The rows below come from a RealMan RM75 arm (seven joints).
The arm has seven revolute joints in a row. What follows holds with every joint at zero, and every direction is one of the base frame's. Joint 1 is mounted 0.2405 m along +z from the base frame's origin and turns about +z. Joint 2 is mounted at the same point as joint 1 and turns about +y. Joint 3 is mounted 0.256 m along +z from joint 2 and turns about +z. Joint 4 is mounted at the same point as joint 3 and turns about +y. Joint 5 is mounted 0.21 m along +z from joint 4 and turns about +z. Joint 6 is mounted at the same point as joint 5 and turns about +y. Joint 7 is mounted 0.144 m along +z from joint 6 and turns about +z. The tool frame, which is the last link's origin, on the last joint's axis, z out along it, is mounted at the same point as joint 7; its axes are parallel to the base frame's.
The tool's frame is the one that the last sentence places.
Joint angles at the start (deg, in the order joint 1, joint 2, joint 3, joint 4, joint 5, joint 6, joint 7): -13.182, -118.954, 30.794, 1.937, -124.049, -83.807, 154.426
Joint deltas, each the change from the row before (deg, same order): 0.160, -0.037, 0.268, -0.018, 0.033, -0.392, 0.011; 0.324, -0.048, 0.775, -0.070, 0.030, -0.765, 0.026; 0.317, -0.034, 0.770, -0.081, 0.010, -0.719, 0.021; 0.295, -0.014, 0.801, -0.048, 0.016, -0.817, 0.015; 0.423, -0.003, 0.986, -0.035, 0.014, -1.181, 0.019; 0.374, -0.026, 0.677, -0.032, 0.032, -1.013, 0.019
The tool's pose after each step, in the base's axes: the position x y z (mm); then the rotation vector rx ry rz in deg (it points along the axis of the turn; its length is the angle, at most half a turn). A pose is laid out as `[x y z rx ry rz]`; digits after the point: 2 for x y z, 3 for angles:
[-380.54 238.82 21.01 -85.773 -36.161 -47.229]
[-379.01 236.20 19.49 -86.425 -35.817 -47.668]
[-377.64 233.60 18.03 -87.052 -35.518 -48.079]
[-375.98 231.17 16.88 -87.720 -35.082 -48.582]
[-373.83 227.72 15.87 -88.497 -34.419 -49.301]
[-372.13 224.64 15.16 -88.995 -33.893 -49.927]

